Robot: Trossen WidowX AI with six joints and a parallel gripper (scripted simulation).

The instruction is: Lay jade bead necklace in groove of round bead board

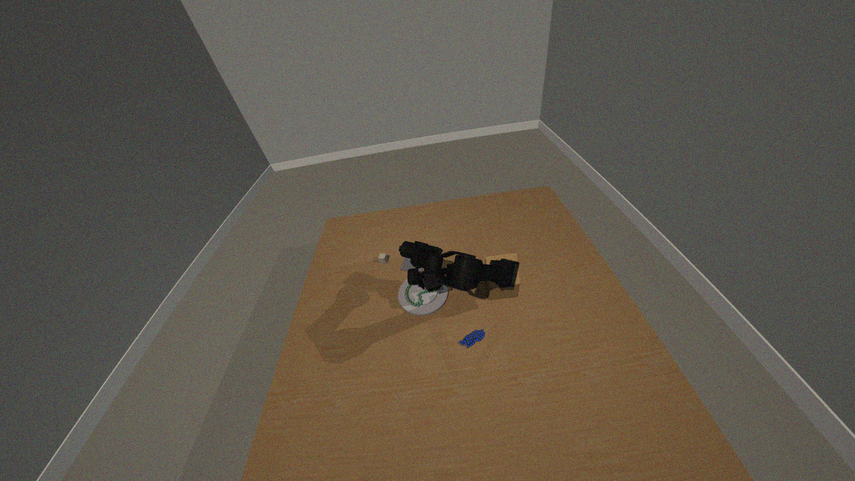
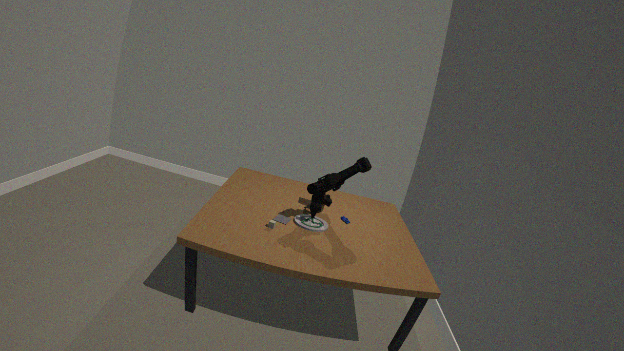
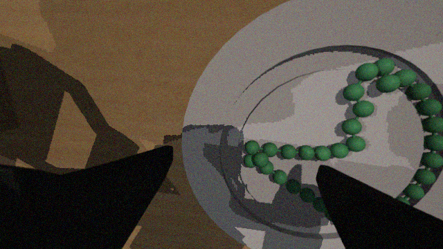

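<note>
Now: gripper tip 5 cm short of the round bead board and 2 cm above it. From my gripper tip the other things lie so: pale block (24 cm ahead, 20 cm to the right, 1 cm below); then flat grey plate (10 cm ahead, 16 cm to the right, 3 cm below).
</note>
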